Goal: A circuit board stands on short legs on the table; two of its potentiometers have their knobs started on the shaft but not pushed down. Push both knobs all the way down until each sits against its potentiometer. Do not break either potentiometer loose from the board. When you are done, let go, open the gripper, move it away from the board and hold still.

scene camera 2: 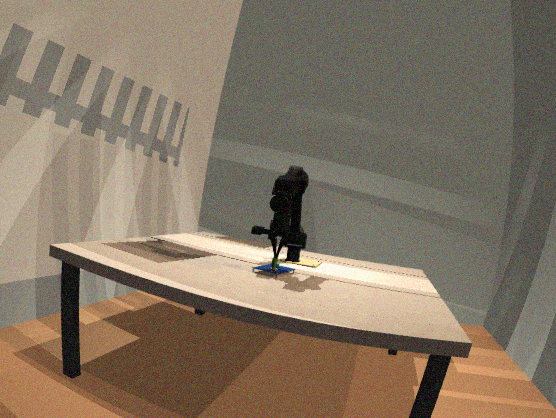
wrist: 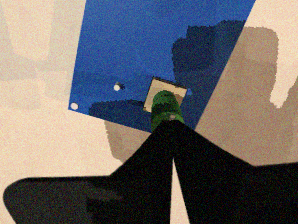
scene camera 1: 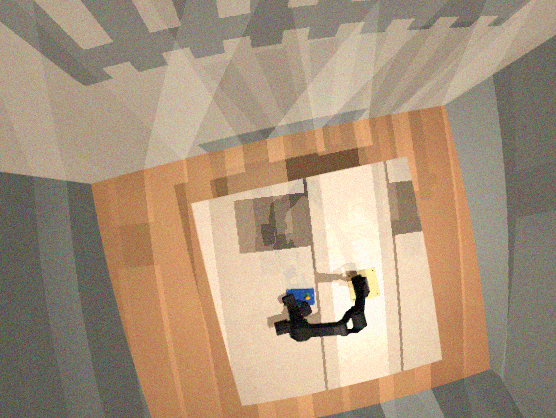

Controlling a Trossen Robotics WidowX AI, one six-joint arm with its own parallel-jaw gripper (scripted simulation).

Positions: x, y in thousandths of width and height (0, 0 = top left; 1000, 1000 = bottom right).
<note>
I see my gripper (scene camera 2: 496, 618) and a green knob (wrist: 555, 475).
My gripper shows as well in the wrist view (wrist: 572, 574).
</note>
